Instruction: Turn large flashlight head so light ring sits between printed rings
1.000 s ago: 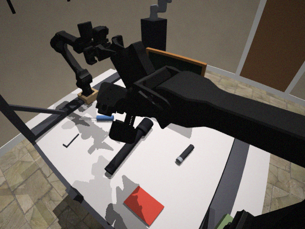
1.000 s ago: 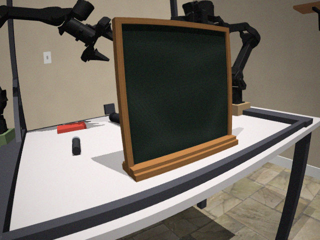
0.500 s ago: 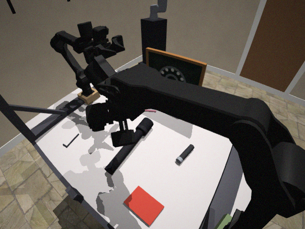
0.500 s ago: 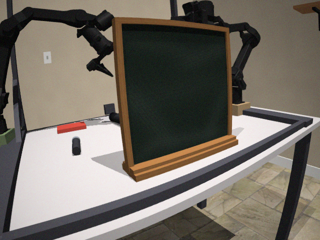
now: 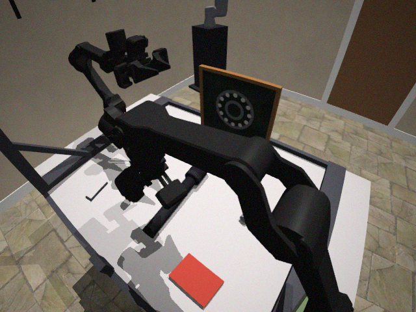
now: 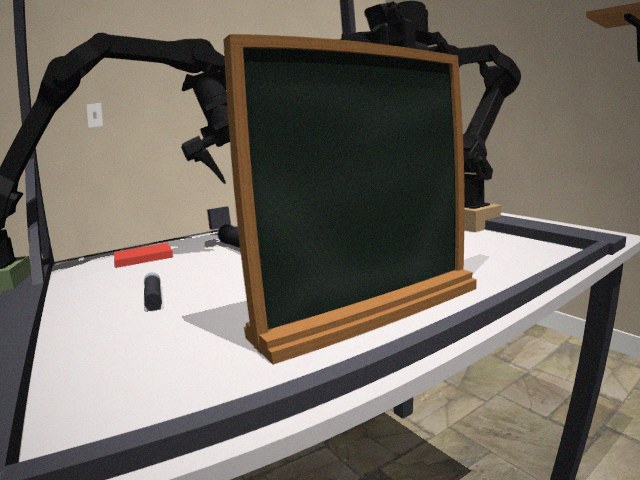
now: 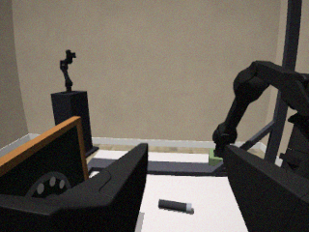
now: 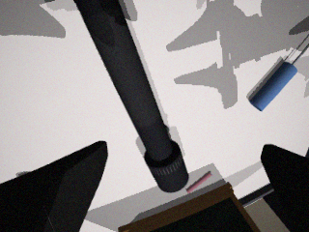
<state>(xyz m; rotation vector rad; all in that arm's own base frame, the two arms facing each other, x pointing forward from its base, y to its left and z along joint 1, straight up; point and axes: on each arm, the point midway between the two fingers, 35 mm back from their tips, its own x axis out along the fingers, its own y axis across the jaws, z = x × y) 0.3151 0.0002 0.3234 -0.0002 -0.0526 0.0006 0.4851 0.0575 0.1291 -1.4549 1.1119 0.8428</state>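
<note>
Now: left hand 30 mm short of the flashlight head, 130 mm to the left of it and 340 mm above it. Round my left hand: small flashlight 40 mm ahead, 360 mm to the right, 360 mm below; red block 200 mm behind, 400 mm to the right, 360 mm below; pink chalk stick 130 mm ahead, 50 mm to the right, 360 mm below.
</note>
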